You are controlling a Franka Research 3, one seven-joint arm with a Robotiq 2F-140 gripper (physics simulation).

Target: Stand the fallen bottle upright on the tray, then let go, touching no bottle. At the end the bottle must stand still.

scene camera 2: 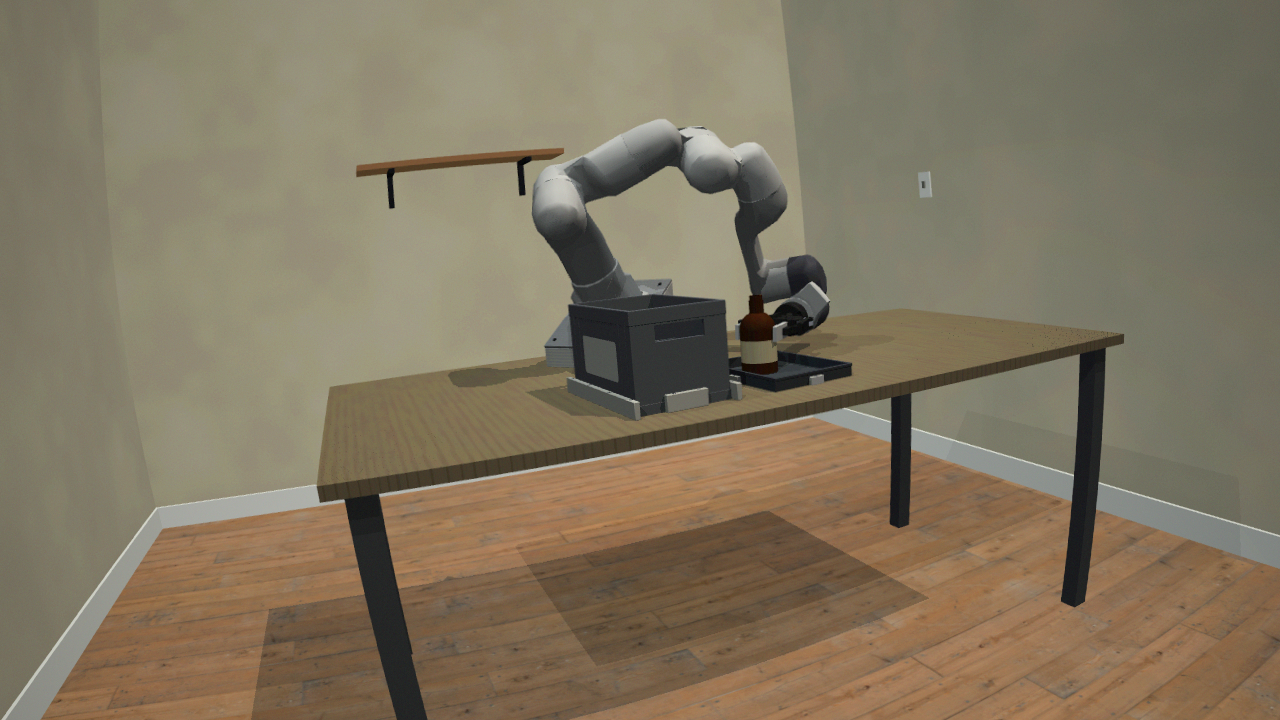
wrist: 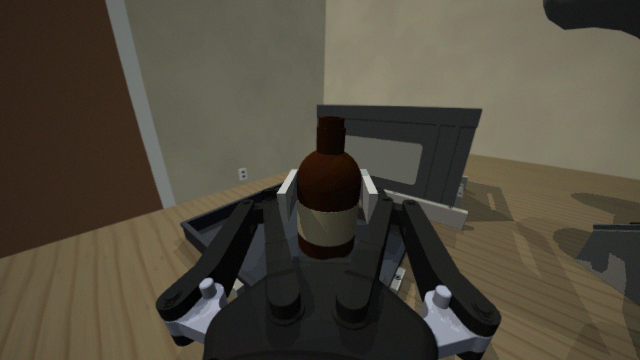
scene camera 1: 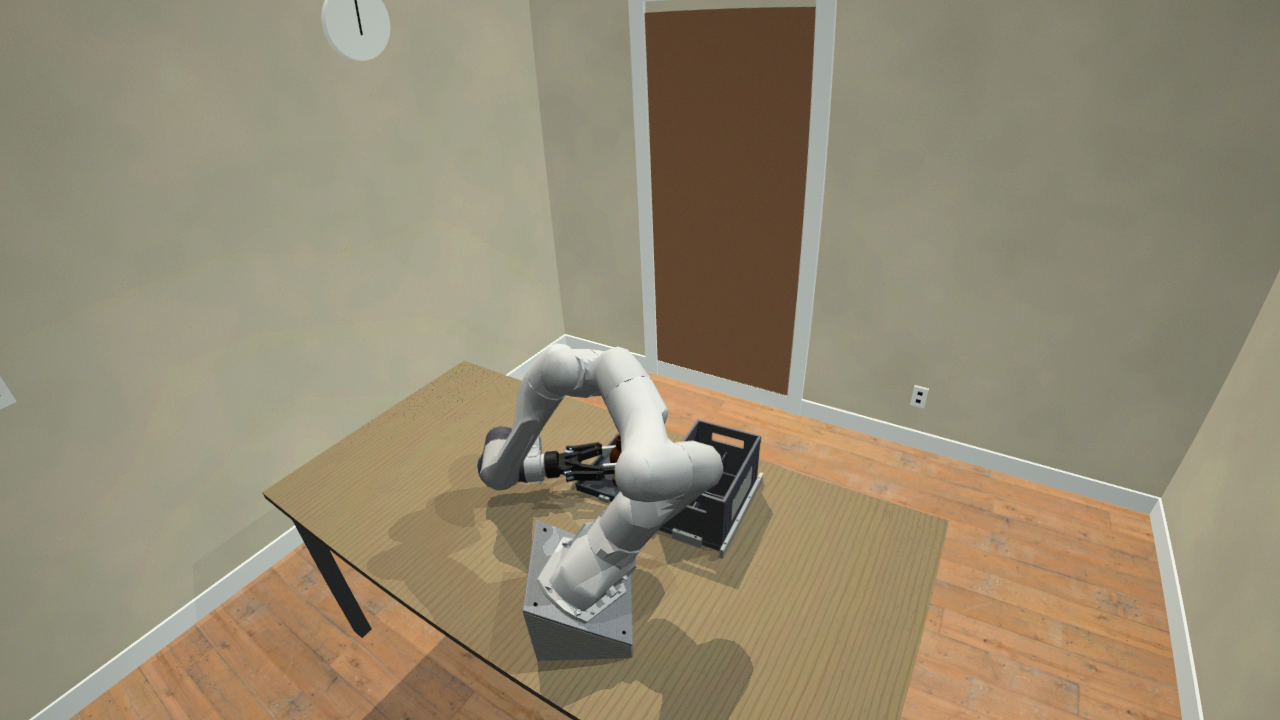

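Note:
The brown bottle [scene camera 1: 616, 448] [scene camera 2: 759, 352] [wrist: 328, 222] with a cream label looks upright, neck up, in the scene camera 2 view and the wrist view. Its base is inside the outline of the dark tray [scene camera 1: 591, 489] [scene camera 2: 834, 369] [wrist: 220, 215], at the side near the crate. Whether the base touches the tray floor I cannot tell. My gripper [scene camera 1: 612, 457] [scene camera 2: 759, 331] [wrist: 328, 180] reaches in level and is shut on the bottle, with one pale pad on each side of its shoulder. In the scene camera 1 view the arm hides most of the bottle and part of the tray.
A dark grey crate [scene camera 1: 699, 513] [scene camera 2: 677, 362] [wrist: 431, 167] stands close beside the tray, with pale rails [scene camera 2: 603, 398] [wrist: 435, 210] at its foot. The arm's grey base block [scene camera 1: 581, 637] stands on the wooden table [scene camera 1: 832, 573] [scene camera 2: 447, 420].

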